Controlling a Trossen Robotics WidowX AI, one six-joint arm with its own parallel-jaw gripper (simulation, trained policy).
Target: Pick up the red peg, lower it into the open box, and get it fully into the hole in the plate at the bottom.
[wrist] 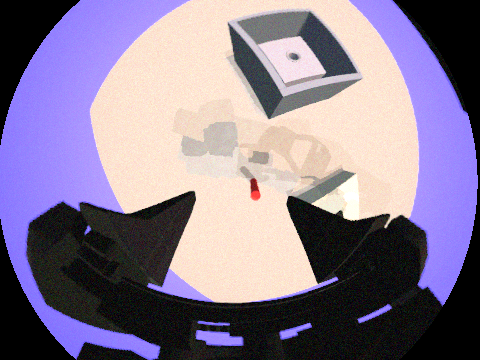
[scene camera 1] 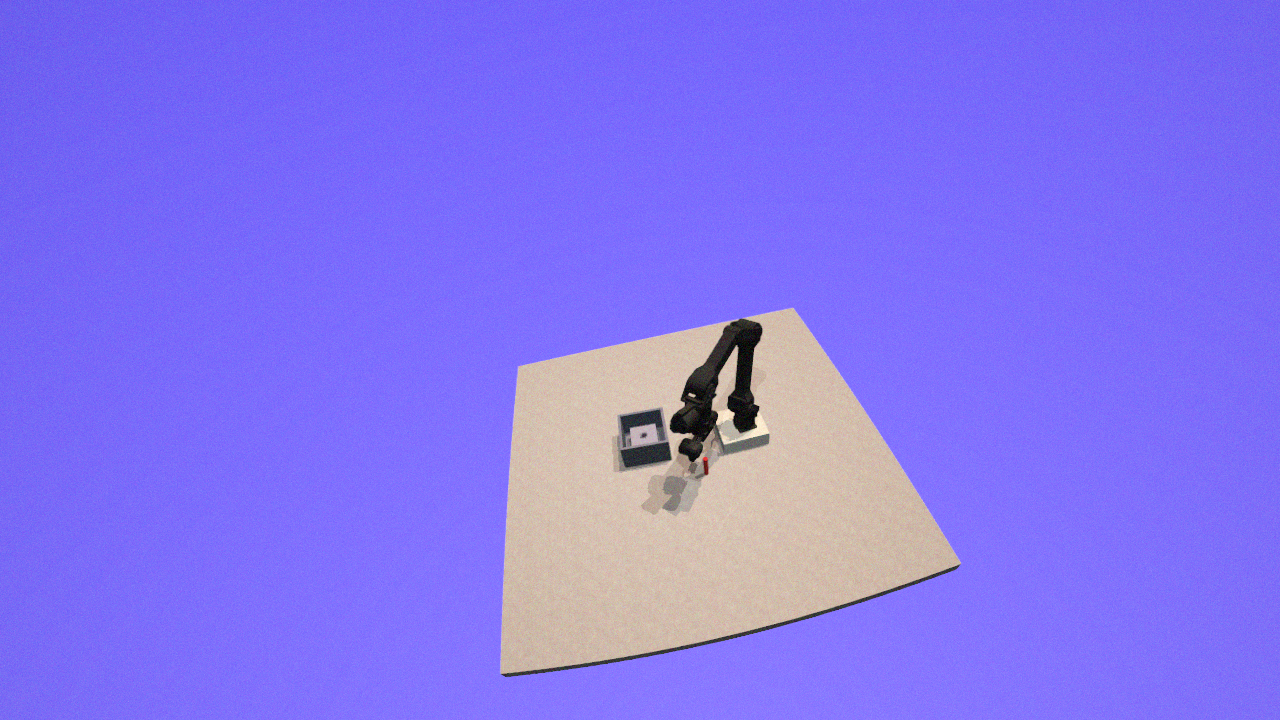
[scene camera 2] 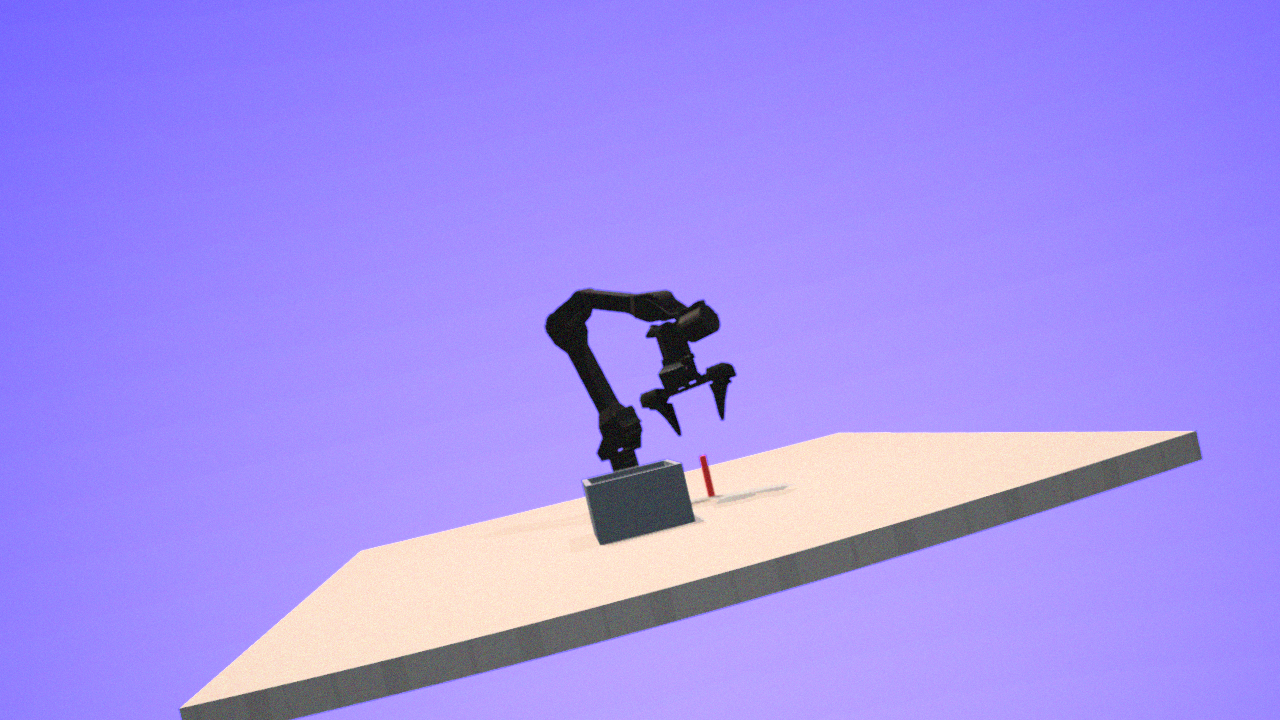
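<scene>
There is a pale plate here in the pictures, and my gripper is in them too. I can find my gripper in the wrist view, and scene camera 1 has it as well.
</scene>
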